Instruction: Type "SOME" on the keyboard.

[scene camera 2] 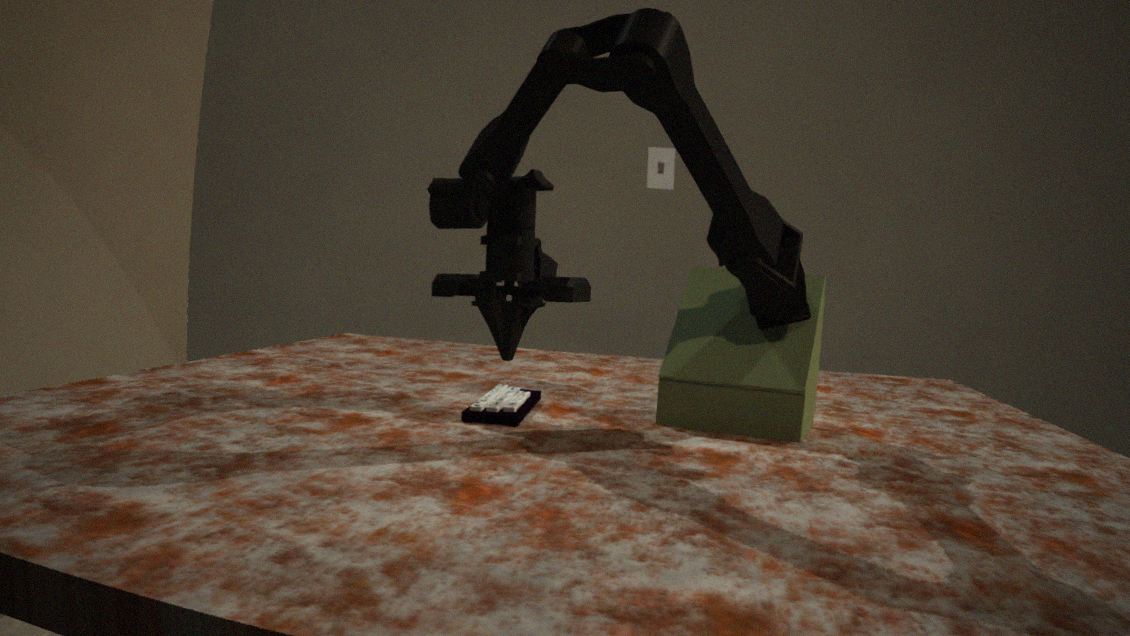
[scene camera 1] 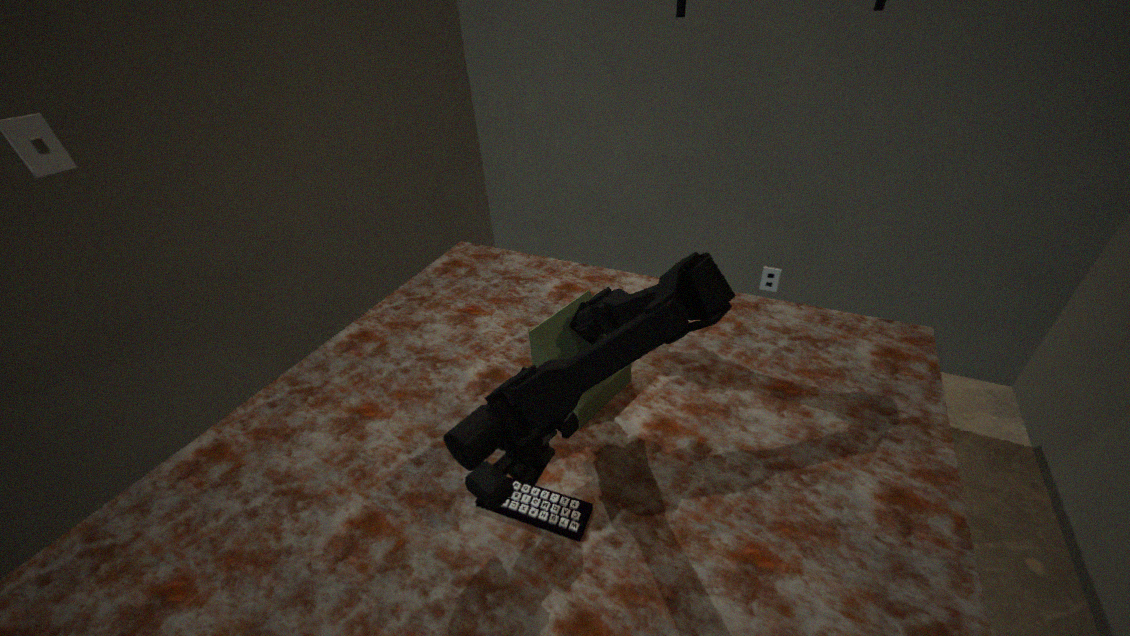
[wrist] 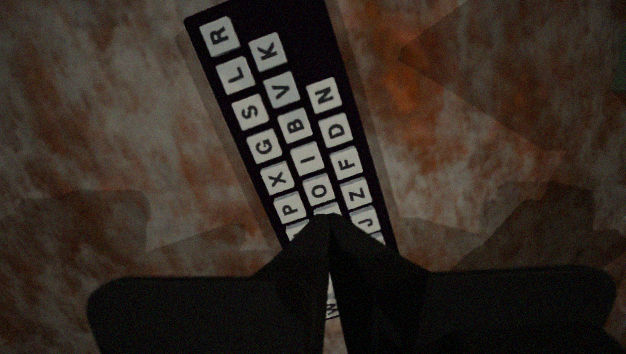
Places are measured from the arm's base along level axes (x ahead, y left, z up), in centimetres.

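Where they show: gripper, fingertip midpoint: [scene camera 2: 507,360] [scene camera 1: 531,484] [wrist: 326,225]; arm's base, origin of the base link: [scene camera 2: 779,304] [scene camera 1: 587,323].
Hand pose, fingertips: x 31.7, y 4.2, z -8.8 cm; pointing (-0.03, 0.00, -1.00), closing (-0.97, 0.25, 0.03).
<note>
Each offset is from my fingertips to the centre of the thing. Level surfaces: height alone.
The black keyboard {dx +0.1, dy -0.1, dz -5.2 cm} [scene camera 1: 586,523] [scene camera 2: 491,417] [wrist: 311,30] lies flat on the table with white letter keys. My gripper [scene camera 2: 507,357] [wrist: 326,225] is shut and empty, pointing down, with its tip a clear gap above the keyboard. In the wrist view the tip overlaps a partly covered key {dx -0.1, dy +2.1, dz -4.5 cm} [wrist: 327,209] beside the O key {dx +0.1, dy +0.3, dz -4.5 cm} [wrist: 319,190]; its letter is hidden. The S key {dx +2.2, dy -4.3, dz -4.5 cm} [wrist: 250,112] shows farther up, in the row with R, L, G, X and P. The fingers cover the keyboard's lower part there. I cannot make out an M or E key for certain.
The arm's base is on a green angled block [scene camera 1: 549,339] [scene camera 2: 731,406] on the mottled orange and white table {dz -6.0 cm} [scene camera 1: 316,474] [scene camera 2: 395,521]. The arm [scene camera 1: 600,359] [scene camera 2: 699,134] arches from it to the keyboard. Walls stand behind the table.
</note>
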